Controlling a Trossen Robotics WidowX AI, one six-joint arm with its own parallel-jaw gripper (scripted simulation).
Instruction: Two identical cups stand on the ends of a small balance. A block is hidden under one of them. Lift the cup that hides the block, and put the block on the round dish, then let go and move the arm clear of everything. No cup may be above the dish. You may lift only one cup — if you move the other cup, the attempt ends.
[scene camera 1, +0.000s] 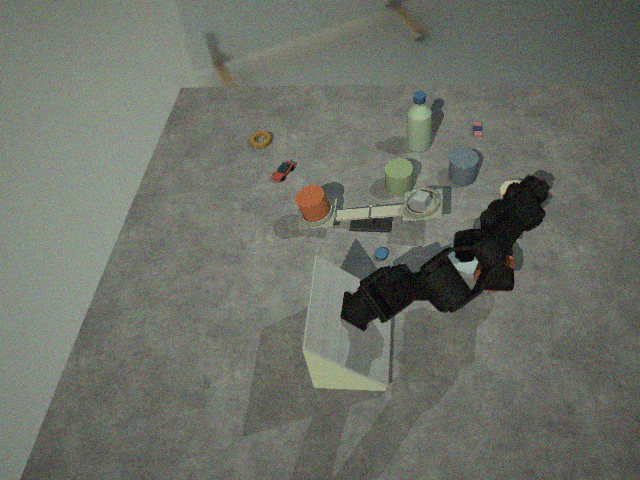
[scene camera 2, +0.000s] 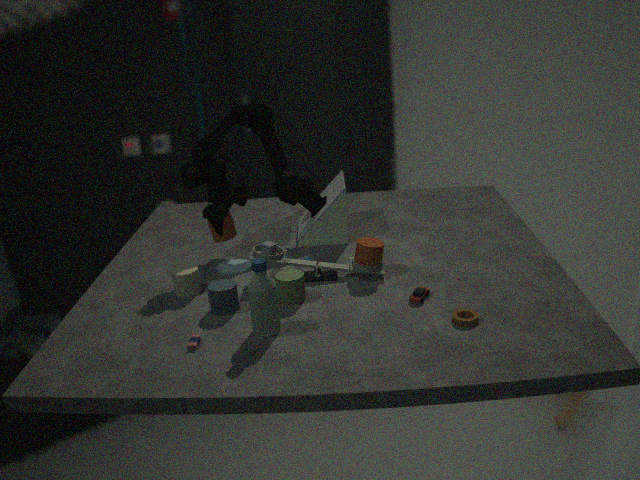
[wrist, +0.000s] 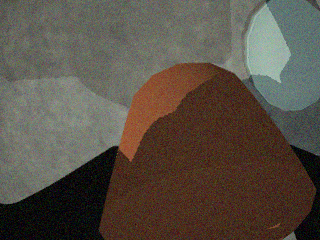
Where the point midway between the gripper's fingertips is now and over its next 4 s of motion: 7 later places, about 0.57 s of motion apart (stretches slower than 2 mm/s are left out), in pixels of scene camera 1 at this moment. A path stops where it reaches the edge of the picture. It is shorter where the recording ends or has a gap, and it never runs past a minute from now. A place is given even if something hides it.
My gripper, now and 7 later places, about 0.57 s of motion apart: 492, 273; 490, 284; 490, 283; 488, 257; 446, 205; 421, 190; 421, 197; 421, 202
